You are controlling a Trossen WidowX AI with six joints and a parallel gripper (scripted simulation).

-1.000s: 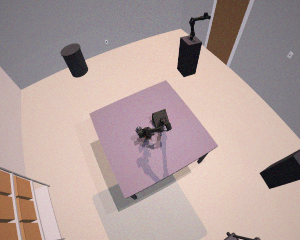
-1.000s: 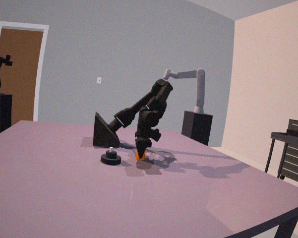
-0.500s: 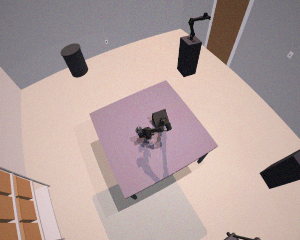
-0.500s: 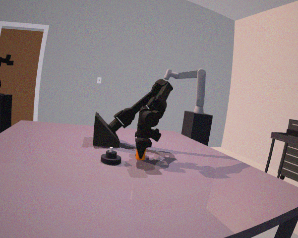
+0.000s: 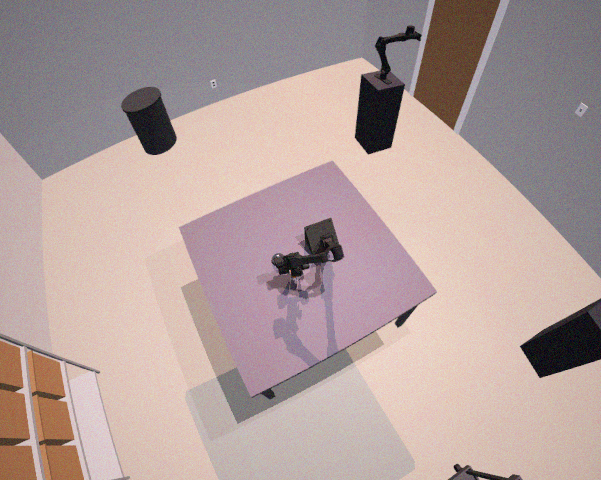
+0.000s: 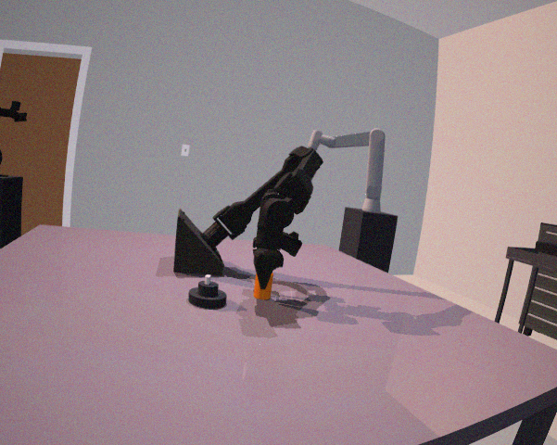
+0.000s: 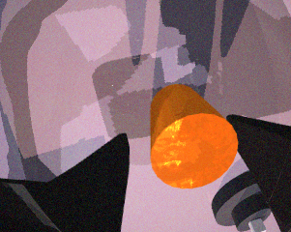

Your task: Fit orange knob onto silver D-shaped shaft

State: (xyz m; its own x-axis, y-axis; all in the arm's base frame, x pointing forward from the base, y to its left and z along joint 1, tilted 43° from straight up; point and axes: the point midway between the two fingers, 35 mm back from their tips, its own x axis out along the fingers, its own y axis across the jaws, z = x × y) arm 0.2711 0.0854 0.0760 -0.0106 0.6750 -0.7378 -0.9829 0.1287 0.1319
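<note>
Right now the orange knob is 10 mm above my gripper tip. Also, from my gripper tip: round black pedestal 60 mm ahead, 140 mm to the right.
</note>
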